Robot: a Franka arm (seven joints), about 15 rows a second.
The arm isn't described. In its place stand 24 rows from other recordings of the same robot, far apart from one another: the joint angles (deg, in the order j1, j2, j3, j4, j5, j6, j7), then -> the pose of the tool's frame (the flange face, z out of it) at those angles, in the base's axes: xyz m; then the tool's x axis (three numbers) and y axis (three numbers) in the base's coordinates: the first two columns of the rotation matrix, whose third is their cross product.
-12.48, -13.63, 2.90, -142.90, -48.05, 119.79, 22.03 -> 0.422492 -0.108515 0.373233 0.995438 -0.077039 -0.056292 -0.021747 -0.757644 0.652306
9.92, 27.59, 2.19, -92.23, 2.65, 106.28, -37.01 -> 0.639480 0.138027 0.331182 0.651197 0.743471 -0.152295 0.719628 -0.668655 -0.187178
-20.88, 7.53, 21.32, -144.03, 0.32, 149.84, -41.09 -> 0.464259 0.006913 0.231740 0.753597 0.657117 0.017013 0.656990 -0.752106 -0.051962
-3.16, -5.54, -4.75, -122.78, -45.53, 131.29, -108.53 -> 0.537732 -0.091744 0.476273 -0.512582 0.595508 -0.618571 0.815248 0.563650 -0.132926
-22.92, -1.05, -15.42, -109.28, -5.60, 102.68, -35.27 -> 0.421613 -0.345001 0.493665 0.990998 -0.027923 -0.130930 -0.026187 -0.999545 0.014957
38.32, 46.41, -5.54, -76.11, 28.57, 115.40, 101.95 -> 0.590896 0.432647 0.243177 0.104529 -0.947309 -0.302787 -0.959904 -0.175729 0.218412
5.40, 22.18, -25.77, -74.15, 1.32, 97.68, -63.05 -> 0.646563 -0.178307 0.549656 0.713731 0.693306 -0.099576 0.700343 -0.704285 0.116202
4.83, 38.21, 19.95, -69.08, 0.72, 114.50, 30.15 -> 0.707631 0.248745 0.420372 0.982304 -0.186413 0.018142 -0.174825 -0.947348 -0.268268
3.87, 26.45, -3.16, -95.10, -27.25, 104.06, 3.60 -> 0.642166 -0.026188 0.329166 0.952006 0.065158 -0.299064 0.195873 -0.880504 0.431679
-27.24, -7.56, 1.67, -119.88, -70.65, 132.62, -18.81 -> 0.489768 -0.253691 0.529650 0.856431 0.377413 -0.352258 0.483562 -0.347457 0.803394
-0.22, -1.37, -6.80, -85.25, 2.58, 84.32, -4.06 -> 0.533296 -0.061381 0.667569 0.998823 -0.047250 0.010974 -0.046686 -0.997807 -0.046927
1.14, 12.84, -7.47, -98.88, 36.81, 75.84, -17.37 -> 0.560741 0.018293 0.441039 0.891902 0.274788 -0.359168 -0.042503 -0.739768 -0.671518
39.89, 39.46, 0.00, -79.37, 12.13, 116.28, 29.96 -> 0.548198 0.473806 0.301952 0.986909 0.083503 -0.137980 0.065091 -0.988984 -0.132944
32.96, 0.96, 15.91, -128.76, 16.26, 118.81, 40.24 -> 0.320304 0.388524 0.345888 0.954608 -0.004235 -0.297836 -0.015669 -0.999229 -0.036011
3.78, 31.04, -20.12, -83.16, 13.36, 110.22, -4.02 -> 0.683943 -0.139803 0.383335 0.966939 -0.252860 -0.033012 -0.254068 -0.966370 -0.039736
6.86, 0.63, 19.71, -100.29, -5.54, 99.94, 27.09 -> 0.509357 0.244091 0.548590 0.999611 0.009586 0.026188 0.007221 -0.996010 0.088945
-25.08, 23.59, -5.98, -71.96, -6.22, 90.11, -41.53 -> 0.574508 -0.343565 0.521973 0.967910 0.186557 -0.168366 0.197434 -0.979030 0.050205
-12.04, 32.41, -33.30, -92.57, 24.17, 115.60, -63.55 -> 0.525208 -0.424391 0.332433 0.982662 0.182221 0.034223 0.184535 -0.979118 -0.085290
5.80, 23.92, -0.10, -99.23, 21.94, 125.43, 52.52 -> 0.659137 0.079482 0.346267 0.516098 -0.820798 -0.244813 -0.855525 -0.480146 -0.193746
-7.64, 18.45, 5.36, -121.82, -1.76, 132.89, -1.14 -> 0.560333 -0.023029 0.247404 0.991972 0.000340 -0.126457 -0.001240 -0.999922 -0.012414
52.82, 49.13, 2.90, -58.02, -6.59, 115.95, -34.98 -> 0.460912 0.638728 0.351306 -0.040177 0.995652 0.084037 0.988874 0.027565 0.146181
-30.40, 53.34, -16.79, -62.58, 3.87, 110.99, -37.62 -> 0.572734 -0.506303 0.264655 0.984204 -0.092510 -0.150946 -0.077857 -0.991910 0.100263
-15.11, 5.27, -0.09, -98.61, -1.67, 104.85, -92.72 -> 0.572186 -0.157869 0.522599 0.209156 0.977446 -0.029202 0.977841 -0.208779 0.015454
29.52, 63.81, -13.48, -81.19, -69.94, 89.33, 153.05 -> 0.641704 0.105110 0.073486 -0.180830 -0.011604 0.983446 -0.976176 -0.119805 -0.180907
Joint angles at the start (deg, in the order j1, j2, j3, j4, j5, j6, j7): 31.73, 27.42, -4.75, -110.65, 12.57, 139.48, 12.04
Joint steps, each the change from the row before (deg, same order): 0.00, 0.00, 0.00, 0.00, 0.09, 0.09, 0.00; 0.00, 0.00, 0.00, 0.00, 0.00, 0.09, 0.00; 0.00, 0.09, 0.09, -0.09, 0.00, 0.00, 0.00; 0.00, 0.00, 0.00, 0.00, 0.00, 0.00, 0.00; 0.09, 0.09, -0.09, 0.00, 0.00, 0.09, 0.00; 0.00, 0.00, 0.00, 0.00, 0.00, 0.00, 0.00; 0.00, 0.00, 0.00, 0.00, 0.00, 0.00, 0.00; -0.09, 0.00, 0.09, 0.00, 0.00, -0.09, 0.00; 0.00, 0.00, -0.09, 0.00, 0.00, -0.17, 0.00; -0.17, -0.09, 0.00, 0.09, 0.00, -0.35, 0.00; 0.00, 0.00, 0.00, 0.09, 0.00, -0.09, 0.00; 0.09, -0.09, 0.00, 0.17, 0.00, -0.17, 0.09; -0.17, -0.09, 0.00, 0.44, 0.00, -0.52, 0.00; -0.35, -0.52, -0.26, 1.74, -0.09, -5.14, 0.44
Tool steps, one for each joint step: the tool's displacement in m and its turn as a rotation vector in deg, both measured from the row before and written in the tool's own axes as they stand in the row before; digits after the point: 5 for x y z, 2 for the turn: 0.00016, -0.00004, -0.00014, 0.08, 0.08, 0.07; 0.00016, -0.00004, -0.00014, 0.02, 0.09, 0.00; -0.00096, -0.00041, 0.00172, -0.03, -0.19, -0.06; 0.00000, 0.00000, 0.00000, 0.00, 0.00, 0.00; 0.00002, 0.00009, 0.00080, -0.06, 0.02, 0.00; 0.00000, 0.00000, 0.00000, 0.00, 0.00, 0.00; 0.00000, 0.00000, 0.00000, 0.00, 0.00, 0.00; -0.00015, 0.00008, 0.00017, 0.02, -0.10, 0.01; 0.00003, 0.00093, 0.00013, -0.07, -0.14, 0.08; 0.00064, 0.00140, -0.00124, 0.00, -0.16, 0.15; 0.00031, -0.00025, -0.00048, 0.01, -0.01, -0.01; 0.00035, -0.00155, -0.00178, 0.06, 0.06, -0.03; 0.00214, 0.00037, -0.00341, 0.09, 0.00, 0.10; 0.00237, 0.00173, -0.01090, -0.39, -2.83, 0.63
